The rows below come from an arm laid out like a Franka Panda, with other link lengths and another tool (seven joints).
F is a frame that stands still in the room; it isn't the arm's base.
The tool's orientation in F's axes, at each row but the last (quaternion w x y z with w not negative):
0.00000, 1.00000, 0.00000, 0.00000
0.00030, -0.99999, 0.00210, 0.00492
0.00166, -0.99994, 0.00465, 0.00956
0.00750, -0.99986, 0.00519, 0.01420
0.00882, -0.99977, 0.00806, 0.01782
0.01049, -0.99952, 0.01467, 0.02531
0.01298, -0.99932, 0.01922, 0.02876
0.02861, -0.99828, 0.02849, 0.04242
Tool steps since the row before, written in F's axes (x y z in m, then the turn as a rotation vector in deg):
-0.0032, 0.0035, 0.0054, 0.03, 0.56, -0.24
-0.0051, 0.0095, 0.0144, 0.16, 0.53, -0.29
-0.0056, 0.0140, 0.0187, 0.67, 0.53, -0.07
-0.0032, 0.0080, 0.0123, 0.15, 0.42, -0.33
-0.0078, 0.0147, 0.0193, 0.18, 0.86, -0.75
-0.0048, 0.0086, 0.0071, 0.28, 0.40, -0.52
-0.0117, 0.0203, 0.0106, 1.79, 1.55, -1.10
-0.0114, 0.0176, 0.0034, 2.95, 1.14, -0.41
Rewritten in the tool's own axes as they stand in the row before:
-0.0032, -0.0035, -0.0054, 0.03, -0.56, 0.24
-0.0053, -0.0095, -0.0143, 0.16, -0.53, 0.29
-0.0061, -0.0140, -0.0185, 0.67, -0.54, 0.06
-0.0036, -0.0081, -0.0121, 0.16, -0.42, 0.33
-0.0087, -0.0149, -0.0187, 0.19, -0.85, 0.76
-0.0054, -0.0086, -0.0067, 0.29, -0.40, 0.51
-0.0131, -0.0201, -0.0094, 1.79, -1.59, 1.04
-0.0126, -0.0171, -0.0014, 2.91, -1.29, 0.23

